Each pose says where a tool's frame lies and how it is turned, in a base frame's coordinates. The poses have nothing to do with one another.
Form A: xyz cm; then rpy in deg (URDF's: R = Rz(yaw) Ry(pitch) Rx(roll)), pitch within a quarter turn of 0, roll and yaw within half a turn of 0.
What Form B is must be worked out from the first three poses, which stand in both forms.
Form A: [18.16, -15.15, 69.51, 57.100, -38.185, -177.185]
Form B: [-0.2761, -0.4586, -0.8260, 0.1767, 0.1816, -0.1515, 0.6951]
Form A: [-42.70, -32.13, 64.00, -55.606, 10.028, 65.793]
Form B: [-0.4321, -0.1874, 0.5128, 0.7177, -0.4270, -0.3213, 0.6400]
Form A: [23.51, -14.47, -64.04, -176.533, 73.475, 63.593]
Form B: [0.6903, 0.4067, -0.5209, 0.2944, 0.2351, -0.1447, -0.6404]
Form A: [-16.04, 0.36, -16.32, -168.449, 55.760, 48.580]
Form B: [0.8209, 0.3189, -0.4607, 0.1103, -0.1604, 0.0036, -0.1632]
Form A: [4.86, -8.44, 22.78, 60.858, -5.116, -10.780]
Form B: [0.5001, -0.0858, -0.0584, 0.8597, 0.0486, -0.0844, 0.2278]
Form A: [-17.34, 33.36, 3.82, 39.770, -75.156, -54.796]
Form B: [-0.0246, -0.6332, -0.1588, 0.7571, -0.1734, 0.3336, 0.0382]
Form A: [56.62, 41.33, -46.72, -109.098, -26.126, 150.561]
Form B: [-0.0748, -0.8008, 0.4997, 0.3216, 0.5662, 0.4133, -0.4672]
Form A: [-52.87, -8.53, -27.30, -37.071, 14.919, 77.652]
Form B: [-0.3227, -0.1017, 0.6216, 0.7065, -0.5287, -0.0853, -0.2730]
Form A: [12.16, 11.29, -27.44, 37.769, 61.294, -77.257]
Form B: [0.5186, 0.2030, -0.6371, 0.5329, 0.1216, 0.1129, -0.2744]
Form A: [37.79, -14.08, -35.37, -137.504, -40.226, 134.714]
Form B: [-0.2219, -0.8557, 0.1907, 0.4268, 0.3779, -0.1408, -0.3537]
